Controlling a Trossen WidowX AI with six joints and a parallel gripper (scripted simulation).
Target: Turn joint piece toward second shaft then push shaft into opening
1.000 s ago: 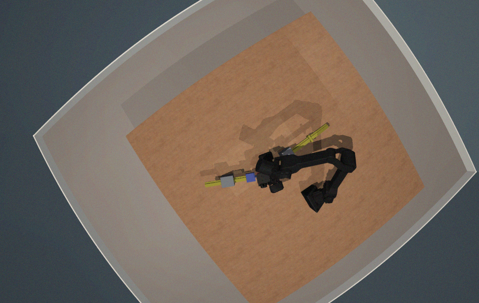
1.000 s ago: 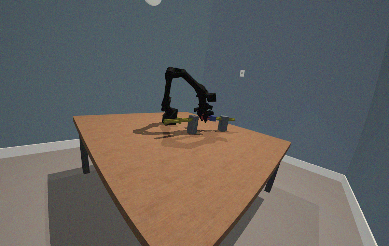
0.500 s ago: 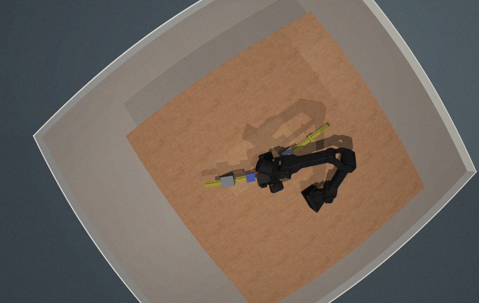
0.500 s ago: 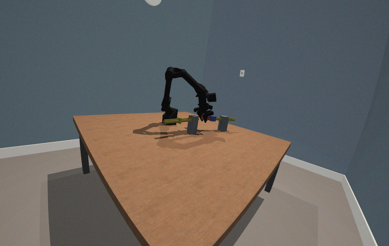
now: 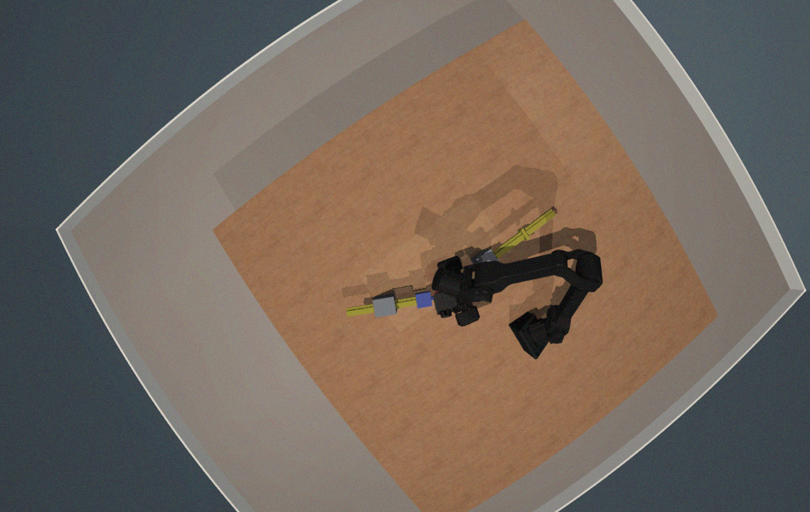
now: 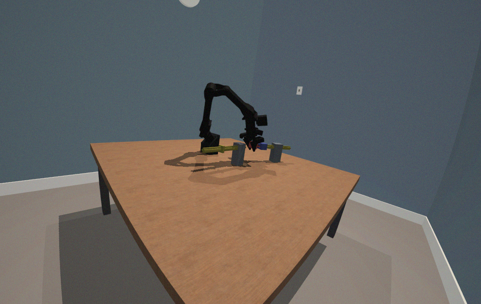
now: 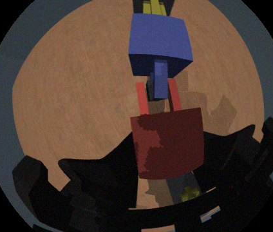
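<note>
Now: the red square joint piece 40 mm above my gripper tip and 10 mm to the left of it.
</note>
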